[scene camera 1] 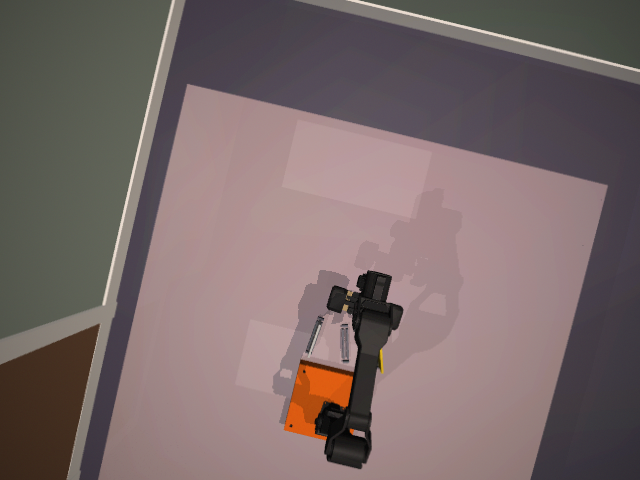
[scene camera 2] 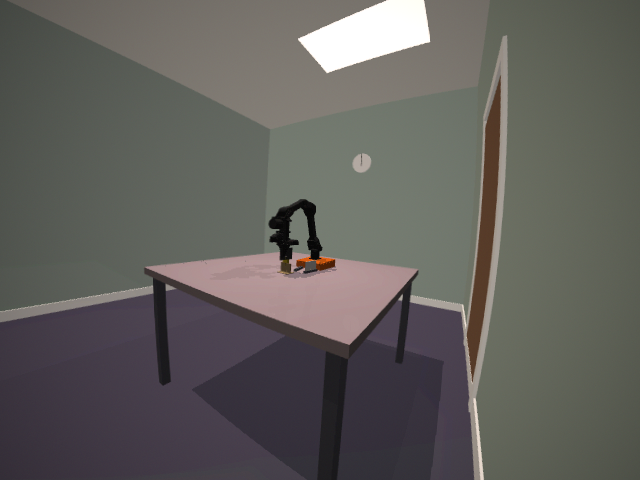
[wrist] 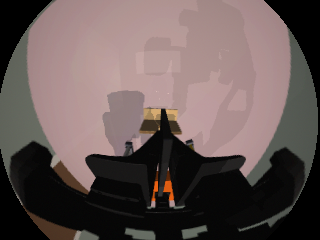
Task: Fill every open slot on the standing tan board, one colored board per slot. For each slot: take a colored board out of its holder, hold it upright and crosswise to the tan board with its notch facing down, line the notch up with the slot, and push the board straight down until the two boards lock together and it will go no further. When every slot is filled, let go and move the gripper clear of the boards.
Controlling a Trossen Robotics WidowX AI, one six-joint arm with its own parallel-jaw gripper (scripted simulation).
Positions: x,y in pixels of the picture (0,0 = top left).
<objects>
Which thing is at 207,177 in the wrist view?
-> My gripper.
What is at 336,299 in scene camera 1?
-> My gripper.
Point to a tan board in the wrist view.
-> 152,117
</objects>
